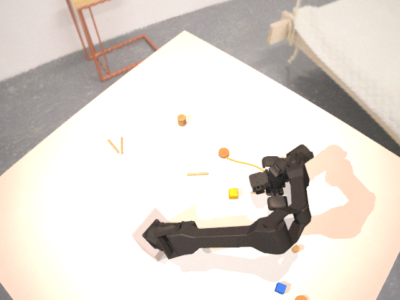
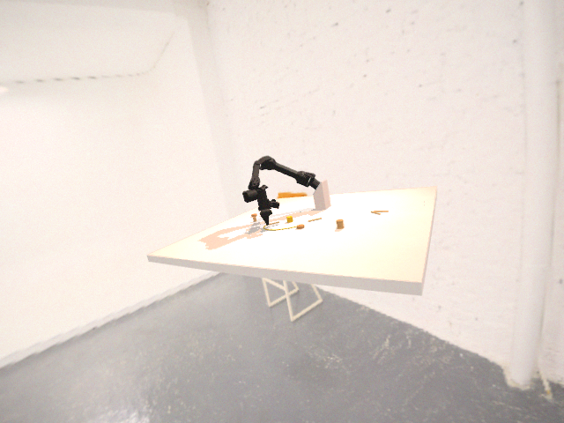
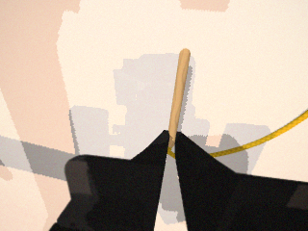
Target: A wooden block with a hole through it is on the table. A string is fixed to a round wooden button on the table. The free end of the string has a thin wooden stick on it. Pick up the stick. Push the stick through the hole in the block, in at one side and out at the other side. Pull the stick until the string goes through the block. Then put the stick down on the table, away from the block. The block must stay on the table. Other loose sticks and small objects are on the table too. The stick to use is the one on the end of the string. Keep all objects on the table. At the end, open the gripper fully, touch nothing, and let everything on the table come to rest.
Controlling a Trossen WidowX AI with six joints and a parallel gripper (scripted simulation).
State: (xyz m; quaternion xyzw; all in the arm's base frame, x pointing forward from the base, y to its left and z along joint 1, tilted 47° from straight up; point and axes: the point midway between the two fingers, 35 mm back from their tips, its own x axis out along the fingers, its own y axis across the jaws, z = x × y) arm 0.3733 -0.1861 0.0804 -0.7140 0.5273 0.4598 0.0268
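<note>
My gripper tip is now 8 cm past the yellow block and 10 cm to the right of it. From my gripper tip the other things lie so: blue cube 25 cm behind, 20 cm to the right; then round wooden button 3 cm ahead, 22 cm to the left; then wooden cylinder 5 cm ahead, 44 cm to the left, 1 cm above.
</note>
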